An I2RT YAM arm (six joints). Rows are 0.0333 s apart.
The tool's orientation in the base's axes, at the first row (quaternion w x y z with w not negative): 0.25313, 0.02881, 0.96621, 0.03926
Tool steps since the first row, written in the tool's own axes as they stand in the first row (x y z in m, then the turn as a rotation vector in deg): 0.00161, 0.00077, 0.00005, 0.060, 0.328, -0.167; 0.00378, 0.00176, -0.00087, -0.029, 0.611, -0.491; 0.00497, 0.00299, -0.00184, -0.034, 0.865, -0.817; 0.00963, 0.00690, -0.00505, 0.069, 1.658, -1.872; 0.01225, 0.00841, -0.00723, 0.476, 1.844, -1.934; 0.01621, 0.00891, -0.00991, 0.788, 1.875, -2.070; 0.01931, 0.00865, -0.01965, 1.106, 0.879, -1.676; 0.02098, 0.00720, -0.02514, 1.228, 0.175, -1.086; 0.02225, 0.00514, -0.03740, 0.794, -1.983, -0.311; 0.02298, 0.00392, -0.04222, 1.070, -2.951, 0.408; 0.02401, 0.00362, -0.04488, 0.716, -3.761, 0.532; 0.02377, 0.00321, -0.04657, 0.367, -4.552, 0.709; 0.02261, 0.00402, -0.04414, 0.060, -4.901, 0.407
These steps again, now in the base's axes. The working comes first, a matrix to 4 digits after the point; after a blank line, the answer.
The tool's axes in the first row as the columns of a matrix, in the base's axes (used below as rounded here):
-0.8702, 0.0358, 0.4914
0.0755, 0.9953, 0.0613
-0.4869, 0.0905, -0.8688

-0.00135, 0.00089, -0.00076, -0.123, 0.321, 0.146; -0.00365, 0.00198, -0.00093, -0.194, 0.576, 0.496; -0.00512, 0.00324, -0.00055, -0.341, 0.808, 0.805; -0.01061, 0.00729, 0.00032, -0.921, 1.541, 1.743; -0.01391, 0.00885, 0.00108, -1.299, 1.753, 1.615; -0.01866, 0.00948, 0.00152, -1.636, 1.799, 1.584; -0.02615, 0.00886, 0.00845, -1.755, 0.856, 0.997; -0.03035, 0.00721, 0.01228, -1.596, 0.200, 0.361; -0.03756, 0.00450, 0.02212, -0.915, -1.933, -0.296; -0.04060, 0.00305, 0.02585, -0.836, -2.831, -1.143; -0.04282, 0.00266, 0.02763, -0.496, -3.657, -1.151; -0.04345, 0.00213, 0.02918, -0.134, -4.459, -1.207; -0.04122, 0.00300, 0.02770, -0.028, -4.848, -0.826
